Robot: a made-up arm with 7 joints.
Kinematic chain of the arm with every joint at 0, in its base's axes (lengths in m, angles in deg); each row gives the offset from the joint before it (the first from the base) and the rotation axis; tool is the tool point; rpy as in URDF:
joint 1: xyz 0 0 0.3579 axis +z
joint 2: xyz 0 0 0 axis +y
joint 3: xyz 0 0 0.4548 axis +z
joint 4: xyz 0.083 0 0 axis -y
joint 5: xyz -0.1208 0 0.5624 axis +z
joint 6: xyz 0 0 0 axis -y
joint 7: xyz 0.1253 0 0 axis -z
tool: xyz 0 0 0 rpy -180 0 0
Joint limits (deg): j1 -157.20..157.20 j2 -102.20..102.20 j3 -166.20..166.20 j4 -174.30..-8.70 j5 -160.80..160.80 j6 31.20..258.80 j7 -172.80..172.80
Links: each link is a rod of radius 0.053 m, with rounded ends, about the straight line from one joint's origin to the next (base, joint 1, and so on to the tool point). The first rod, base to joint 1, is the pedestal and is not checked.
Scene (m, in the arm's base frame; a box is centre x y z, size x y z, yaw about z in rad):
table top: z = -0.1
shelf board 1: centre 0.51 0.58 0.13 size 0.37 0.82 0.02 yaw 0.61
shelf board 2: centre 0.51 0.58 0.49 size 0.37 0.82 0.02 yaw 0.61
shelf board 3: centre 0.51 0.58 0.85 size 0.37 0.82 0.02 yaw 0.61
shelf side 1: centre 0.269 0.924 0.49 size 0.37 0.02 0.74 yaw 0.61
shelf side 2: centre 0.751 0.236 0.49 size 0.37 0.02 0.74 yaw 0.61
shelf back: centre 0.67 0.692 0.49 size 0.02 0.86 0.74 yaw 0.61
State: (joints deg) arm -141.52 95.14 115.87 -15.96 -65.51 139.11 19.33
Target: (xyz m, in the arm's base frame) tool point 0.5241 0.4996 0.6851
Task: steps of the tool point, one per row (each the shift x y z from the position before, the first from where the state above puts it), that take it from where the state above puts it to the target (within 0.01 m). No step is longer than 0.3 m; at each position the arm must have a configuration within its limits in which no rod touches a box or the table.
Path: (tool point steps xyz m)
1: 0.1662 -0.1209 0.2120
2: 0.2123 -0.0328 0.2086
3: 0.2329 0.0617 0.1775
4: 0.2241 0.1483 0.1229
5: 0.1870 0.2131 0.0514
6: 0.1279 0.2450 -0.0264
7: 0.0567 0.2389 -0.0992
8: -0.0139 0.1956 -0.1557
9: -0.0725 0.1228 -0.1871
10: 0.0879 0.0550 0.0137
11: 0.0840 0.0577 -0.0003
12: 0.0762 0.0606 -0.0133

